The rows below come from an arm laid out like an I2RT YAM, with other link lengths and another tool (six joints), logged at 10 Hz.
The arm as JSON. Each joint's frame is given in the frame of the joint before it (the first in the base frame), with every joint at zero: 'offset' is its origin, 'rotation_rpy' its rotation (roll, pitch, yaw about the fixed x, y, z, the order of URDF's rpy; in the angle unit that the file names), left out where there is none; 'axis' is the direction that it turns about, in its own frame. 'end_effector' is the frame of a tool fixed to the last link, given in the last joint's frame.
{
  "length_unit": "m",
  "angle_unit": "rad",
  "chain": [
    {
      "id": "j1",
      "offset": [
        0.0,
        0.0,
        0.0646
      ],
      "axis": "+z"
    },
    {
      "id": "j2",
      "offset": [
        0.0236,
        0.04,
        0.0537
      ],
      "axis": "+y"
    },
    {
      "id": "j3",
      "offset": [
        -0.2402,
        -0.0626,
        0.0
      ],
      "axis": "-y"
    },
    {
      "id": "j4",
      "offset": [
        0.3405,
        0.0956,
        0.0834
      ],
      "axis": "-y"
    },
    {
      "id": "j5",
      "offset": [
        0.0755,
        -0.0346,
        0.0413
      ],
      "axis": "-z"
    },
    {
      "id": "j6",
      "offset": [
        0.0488,
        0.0,
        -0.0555
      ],
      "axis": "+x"
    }
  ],
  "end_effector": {
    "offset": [
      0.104,
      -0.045,
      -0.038
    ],
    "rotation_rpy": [
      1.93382,
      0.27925,
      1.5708
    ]
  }
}
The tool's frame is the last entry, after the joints.
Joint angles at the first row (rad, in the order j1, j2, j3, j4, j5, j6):
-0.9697 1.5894 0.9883 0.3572 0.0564 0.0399
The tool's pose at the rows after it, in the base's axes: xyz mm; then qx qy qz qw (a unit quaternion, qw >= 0):
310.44 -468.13 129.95 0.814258 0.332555 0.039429 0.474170
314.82 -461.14 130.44 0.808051 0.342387 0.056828 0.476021
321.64 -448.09 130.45 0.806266 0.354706 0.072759 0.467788
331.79 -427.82 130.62 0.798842 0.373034 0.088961 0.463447
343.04 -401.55 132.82 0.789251 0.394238 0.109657 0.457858
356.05 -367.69 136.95 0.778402 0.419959 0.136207 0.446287
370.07 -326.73 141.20 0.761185 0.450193 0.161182 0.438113
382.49 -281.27 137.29 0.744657 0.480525 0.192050 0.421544
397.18 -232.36 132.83 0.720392 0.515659 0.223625 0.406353
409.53 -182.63 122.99 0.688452 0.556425 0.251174 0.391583
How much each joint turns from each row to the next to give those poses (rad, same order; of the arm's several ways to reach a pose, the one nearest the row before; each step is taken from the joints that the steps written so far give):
0.0001 -0.0135 -0.0168 0.0171 -0.0361 -0.0168
0.0028 -0.0230 -0.0254 0.0126 -0.0369 0.0102
0.0155 -0.0321 -0.0212 -0.0229 -0.0255 0.0138
0.0301 -0.0473 -0.0412 -0.0088 -0.0224 0.0058
0.0388 -0.0657 -0.0500 -0.0173 -0.0255 0.0102
0.0512 -0.0834 -0.0507 -0.0410 -0.0299 0.0178
0.0704 -0.0952 -0.0620 -0.0324 -0.0187 0.0099
0.0783 -0.0902 -0.0701 -0.0273 -0.0217 0.0244
0.0953 -0.0744 -0.0626 -0.0102 -0.0181 0.0189
0.1005 -0.0562 -0.0660 0.0123 -0.0214 0.0024

